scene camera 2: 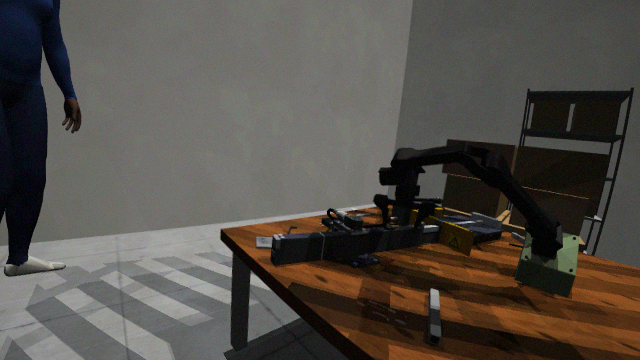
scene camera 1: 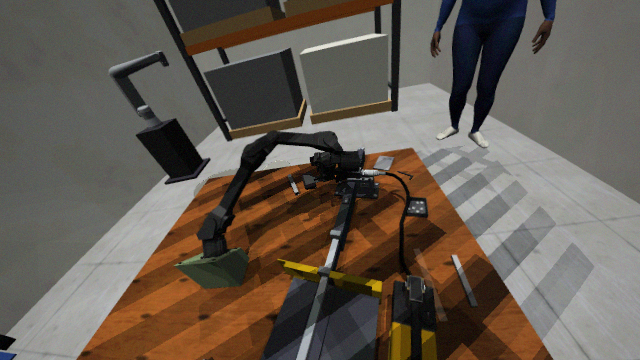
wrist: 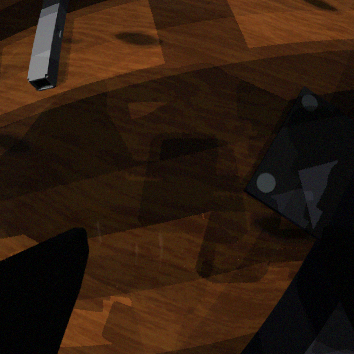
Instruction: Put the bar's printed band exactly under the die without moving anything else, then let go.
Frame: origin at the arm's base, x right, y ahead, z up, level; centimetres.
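Seen in the pictures: gripper, fingertip midpoint: (scene camera 2: 398, 230) (scene camera 1: 326, 184) (wrist: 209, 241); arm's base, origin of the base link: (scene camera 2: 544, 247) (scene camera 1: 215, 254).
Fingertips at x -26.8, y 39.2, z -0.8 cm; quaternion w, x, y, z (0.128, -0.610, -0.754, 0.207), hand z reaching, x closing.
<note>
Offsets run from my fingertips to a thing's top centre. "spot": to the spot under its first point.
The long dark bar (scene camera 1: 343, 216) (scene camera 2: 300, 248) lies along the table and passes through the yellow guard. A thin pale line crosses its side in scene camera 2; I cannot tell whether that is the printed band. My gripper (scene camera 1: 325, 181) (scene camera 2: 404, 224) (wrist: 209, 241) is open and empty, low over the table beside the bar. In the wrist view its fingers are wide apart with wood between them. I cannot tell whether a finger touches the bar. The die cannot be made out; my arm hides part of the black tool head. A bolted dark base plate (scene camera 1: 369, 190) (scene camera 2: 364, 261) (wrist: 287, 185) lies under the bar.
A short grey tube @(dx -17.3, dy -18.5, dz -8.7 cm) (scene camera 1: 293, 185) (scene camera 2: 434, 317) (wrist: 46, 47) lies beside the gripper. A yellow guard (scene camera 1: 370, 285) (scene camera 2: 456, 239), a hose @(spot: dx +25.2, dy +22.7, dz -9.6 cm) (scene camera 1: 401, 240), a yellow-black pump @(spot: dx +50.9, dy +14.8, dz +2.3 cm) (scene camera 1: 412, 320), a small black tray @(spot: dx +11.5, dy +34.2, dz -10.5 cm) (scene camera 1: 417, 207) and a thin strip @(dx +40.0, dy +35.0, dz -9.8 cm) (scene camera 1: 464, 281) are on the table.
</note>
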